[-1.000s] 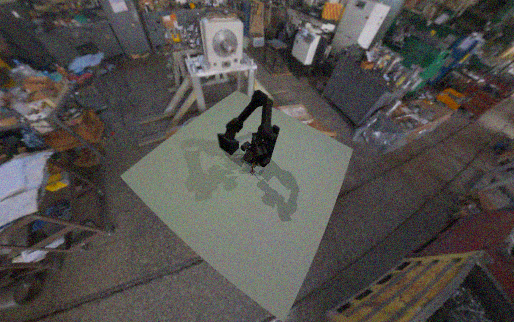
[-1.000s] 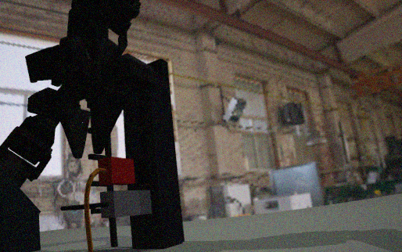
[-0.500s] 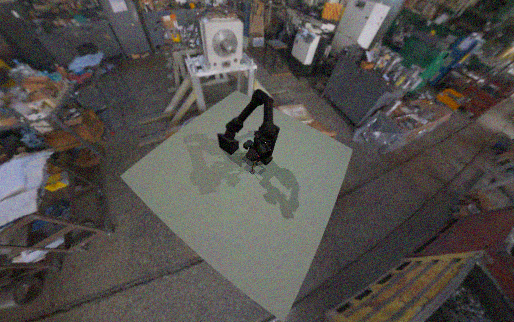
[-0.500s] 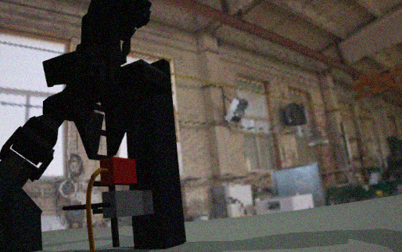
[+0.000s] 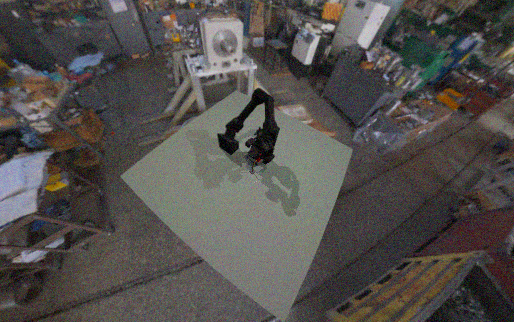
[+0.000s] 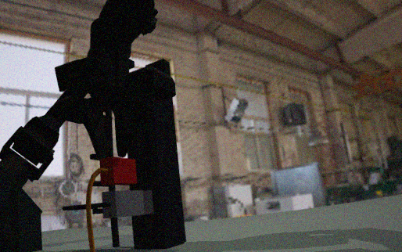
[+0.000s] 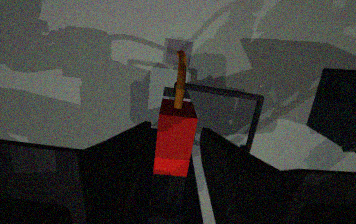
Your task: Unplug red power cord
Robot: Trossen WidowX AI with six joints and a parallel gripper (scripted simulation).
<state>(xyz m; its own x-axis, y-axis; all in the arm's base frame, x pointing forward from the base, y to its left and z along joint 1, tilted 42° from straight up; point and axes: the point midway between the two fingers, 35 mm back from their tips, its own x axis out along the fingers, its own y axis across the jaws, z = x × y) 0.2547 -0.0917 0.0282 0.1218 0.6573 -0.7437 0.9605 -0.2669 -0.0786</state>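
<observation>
My gripper tip is 3 cm to the right of the red plug and 1 cm above it.
</observation>
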